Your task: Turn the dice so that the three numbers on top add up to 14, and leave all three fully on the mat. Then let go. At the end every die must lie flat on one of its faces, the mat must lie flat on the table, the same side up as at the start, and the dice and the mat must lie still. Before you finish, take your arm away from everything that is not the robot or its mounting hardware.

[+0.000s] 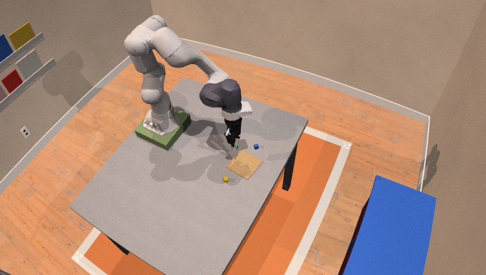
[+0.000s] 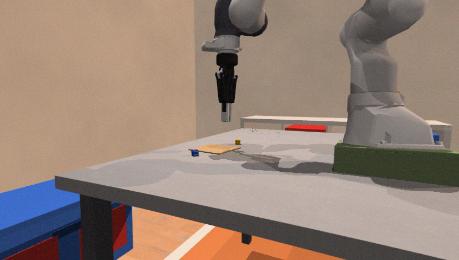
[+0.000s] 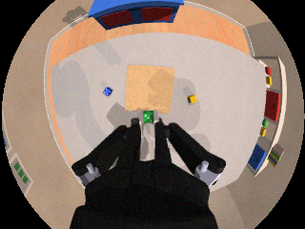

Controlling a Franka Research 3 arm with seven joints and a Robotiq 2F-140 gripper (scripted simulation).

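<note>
The tan mat lies 140 mm below my hand, 50 mm ahead of it and 10 mm to the right of it. Round my hand: yellow die 130 mm to the right, 130 mm below, 10 mm behind; blue die 130 mm below, 110 mm to the left, 80 mm ahead; green die 20 mm below.
</note>
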